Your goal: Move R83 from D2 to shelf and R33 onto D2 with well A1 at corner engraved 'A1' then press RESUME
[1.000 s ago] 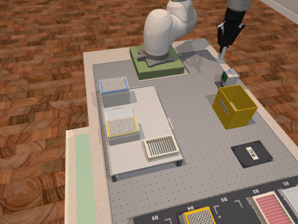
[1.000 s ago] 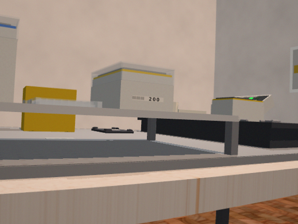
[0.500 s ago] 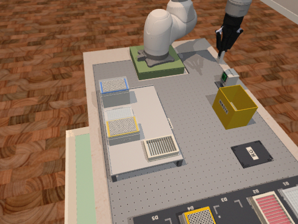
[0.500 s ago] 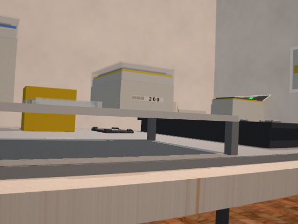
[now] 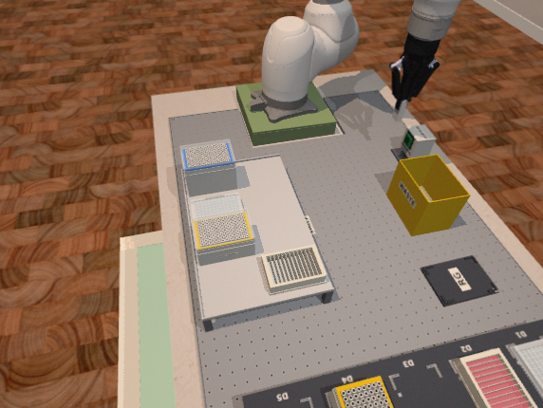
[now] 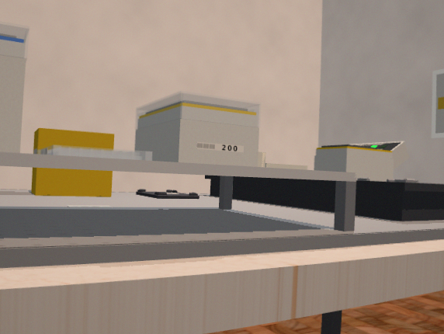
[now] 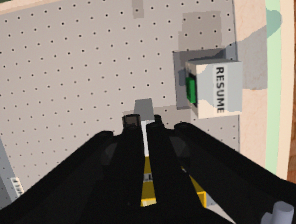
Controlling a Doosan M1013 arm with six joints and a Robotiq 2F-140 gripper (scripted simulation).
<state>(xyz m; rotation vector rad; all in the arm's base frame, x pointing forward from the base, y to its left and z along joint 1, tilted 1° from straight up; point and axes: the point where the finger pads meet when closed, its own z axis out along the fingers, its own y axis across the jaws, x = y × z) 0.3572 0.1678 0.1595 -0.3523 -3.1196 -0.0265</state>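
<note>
Now: hand 130 mm above the key box, 70 mm to the right of it and 20 mm short of it. The rest, counted from my hand: shelf label (330 mm to the right, 200 mm below, 130 mm ahead); regrip nest RG (420 mm ahead, 190 mm below, 80 mm to the right); yellow waste bin (200 mm ahead, 160 mm below, 30 mm to the right).
</note>
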